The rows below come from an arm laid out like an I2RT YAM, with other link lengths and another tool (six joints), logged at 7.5 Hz.
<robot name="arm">
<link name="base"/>
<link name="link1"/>
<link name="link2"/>
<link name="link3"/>
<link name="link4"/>
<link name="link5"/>
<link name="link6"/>
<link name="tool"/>
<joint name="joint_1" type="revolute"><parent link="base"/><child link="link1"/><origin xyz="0.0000 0.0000 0.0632" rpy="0.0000 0.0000 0.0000"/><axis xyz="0 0 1"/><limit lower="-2.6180" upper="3.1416"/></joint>
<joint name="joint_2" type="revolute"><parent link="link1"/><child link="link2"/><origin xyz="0.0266 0.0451 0.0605" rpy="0.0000 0.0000 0.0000"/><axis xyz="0 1 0"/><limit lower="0.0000" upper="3.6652"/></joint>
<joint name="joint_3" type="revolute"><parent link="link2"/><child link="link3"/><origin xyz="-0.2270 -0.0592 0.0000" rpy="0.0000 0.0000 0.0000"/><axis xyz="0 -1 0"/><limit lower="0.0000" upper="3.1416"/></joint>
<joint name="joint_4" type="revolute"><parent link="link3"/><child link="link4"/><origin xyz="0.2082 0.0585 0.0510" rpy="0.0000 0.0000 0.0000"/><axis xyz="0 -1 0"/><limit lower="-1.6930" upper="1.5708"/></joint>
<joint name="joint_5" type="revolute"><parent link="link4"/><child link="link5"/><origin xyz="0.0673 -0.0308 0.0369" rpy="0.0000 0.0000 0.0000"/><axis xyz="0 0 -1"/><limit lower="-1.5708" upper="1.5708"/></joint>
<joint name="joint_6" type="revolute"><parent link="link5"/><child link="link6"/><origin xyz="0.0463 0.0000 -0.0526" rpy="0.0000 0.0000 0.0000"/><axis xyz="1 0 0"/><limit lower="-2.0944" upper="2.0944"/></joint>
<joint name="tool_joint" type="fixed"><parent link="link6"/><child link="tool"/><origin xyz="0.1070 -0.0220 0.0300" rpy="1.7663 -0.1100 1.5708"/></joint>
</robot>
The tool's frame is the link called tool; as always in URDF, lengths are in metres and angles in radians.
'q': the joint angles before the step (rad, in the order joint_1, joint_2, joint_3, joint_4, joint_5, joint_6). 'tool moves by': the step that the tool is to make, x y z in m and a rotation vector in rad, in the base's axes. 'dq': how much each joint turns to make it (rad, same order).
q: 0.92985 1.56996 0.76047 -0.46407 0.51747 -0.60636
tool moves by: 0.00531 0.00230 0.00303 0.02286 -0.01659 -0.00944
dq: -0.01032 -0.00037 0.00382 0.02443 -0.00076 -0.00078
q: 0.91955 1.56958 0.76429 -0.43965 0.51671 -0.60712
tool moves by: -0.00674 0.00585 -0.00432 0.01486 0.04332 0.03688
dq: 0.00456 -0.00001 -0.00001 -0.00535 -0.05151 -0.01909
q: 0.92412 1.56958 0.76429 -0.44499 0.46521 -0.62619
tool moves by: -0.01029 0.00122 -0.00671 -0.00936 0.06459 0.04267
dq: 0.00038 -0.00001 0.00001 -0.03397 -0.05646 -0.02939
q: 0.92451 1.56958 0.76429 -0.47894 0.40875 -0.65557
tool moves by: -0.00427 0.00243 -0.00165 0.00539 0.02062 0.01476
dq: 0.00608 0.00000 0.00076 -0.00763 -0.02137 -0.00306
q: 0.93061 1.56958 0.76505 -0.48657 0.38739 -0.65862
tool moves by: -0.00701 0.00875 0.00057 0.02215 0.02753 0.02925
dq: 0.01946 -0.00080 0.01218 -0.01145 -0.03663 0.00038
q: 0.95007 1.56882 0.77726 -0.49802 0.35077 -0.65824
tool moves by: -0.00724 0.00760 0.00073 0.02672 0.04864 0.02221
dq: 0.00685 -0.00001 0.02100 -0.02749 -0.05723 0.00037
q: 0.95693 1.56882 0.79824 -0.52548 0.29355 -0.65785
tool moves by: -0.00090 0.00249 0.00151 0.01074 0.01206 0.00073
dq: 0.00001 0.00003 0.01107 -0.01029 -0.01564 0.00382
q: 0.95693 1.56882 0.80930 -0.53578 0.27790 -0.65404
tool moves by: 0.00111 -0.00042 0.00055 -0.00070 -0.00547 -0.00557
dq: -0.00039 -0.00002 0.00076 0.00074 0.00610 0.00381
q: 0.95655 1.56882 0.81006 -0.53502 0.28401 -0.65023
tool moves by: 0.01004 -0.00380 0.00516 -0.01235 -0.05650 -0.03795
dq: -0.00270 -0.00039 0.00420 0.01183 0.06103 0.01981
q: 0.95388 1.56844 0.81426 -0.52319 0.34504 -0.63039
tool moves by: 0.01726 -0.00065 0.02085 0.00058 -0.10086 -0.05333
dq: -0.00074 -0.01678 0.04161 -0.00957 0.09423 0.02634
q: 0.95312 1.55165 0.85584 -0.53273 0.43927 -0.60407
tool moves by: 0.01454 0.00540 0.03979 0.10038 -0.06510 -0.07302
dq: -0.01337 -0.06143 0.08733 -0.05683 0.01716 0.06370
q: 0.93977 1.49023 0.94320 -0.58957 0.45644 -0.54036
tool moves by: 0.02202 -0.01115 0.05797 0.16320 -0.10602 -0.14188
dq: -0.05342 -0.10414 0.08926 -0.04273 0.02937 0.09537
